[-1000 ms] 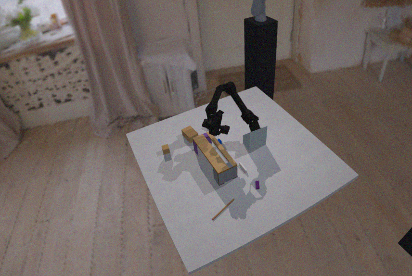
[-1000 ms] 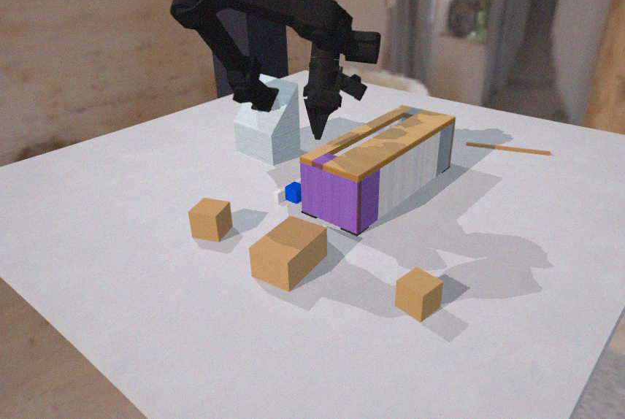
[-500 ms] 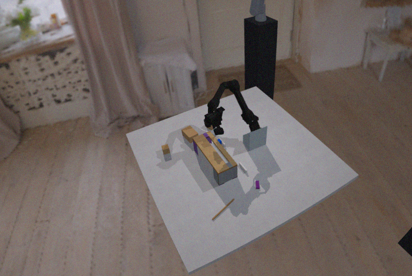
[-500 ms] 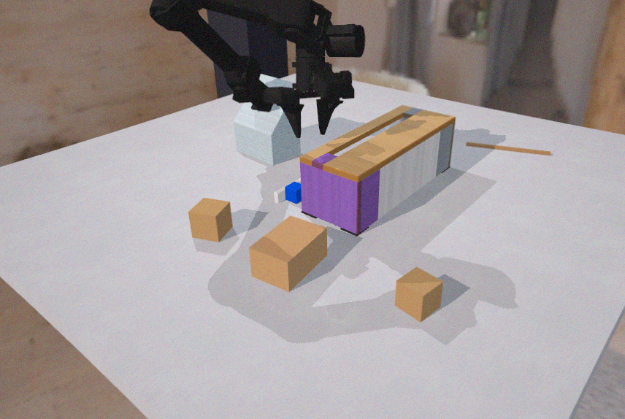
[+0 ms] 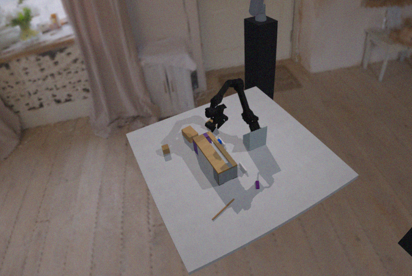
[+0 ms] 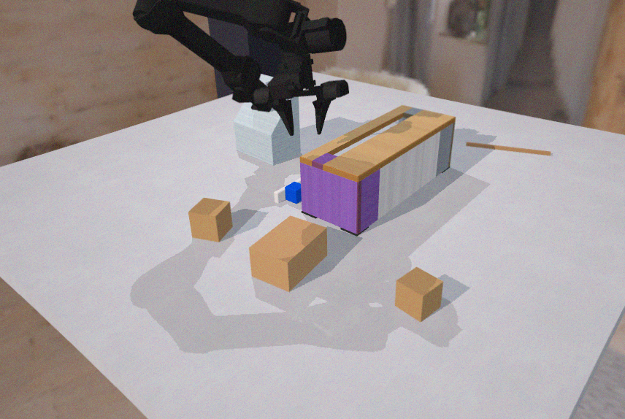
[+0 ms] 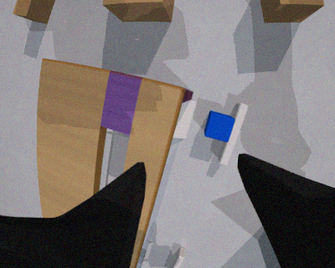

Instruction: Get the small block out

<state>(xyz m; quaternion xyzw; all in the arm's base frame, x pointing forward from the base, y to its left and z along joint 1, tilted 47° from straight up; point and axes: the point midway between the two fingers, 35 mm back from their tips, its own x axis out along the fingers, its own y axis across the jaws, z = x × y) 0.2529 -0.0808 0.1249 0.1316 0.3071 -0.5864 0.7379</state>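
Now: the small blue block 30 mm behind my gripper tip, 10 mm to the right of it and 140 mm below it. From my gripper tip the other things lie so: wooden stick 240 mm ahead, 510 mm to the left, 150 mm below; box 60 mm ahead, 150 mm to the left, 90 mm below.
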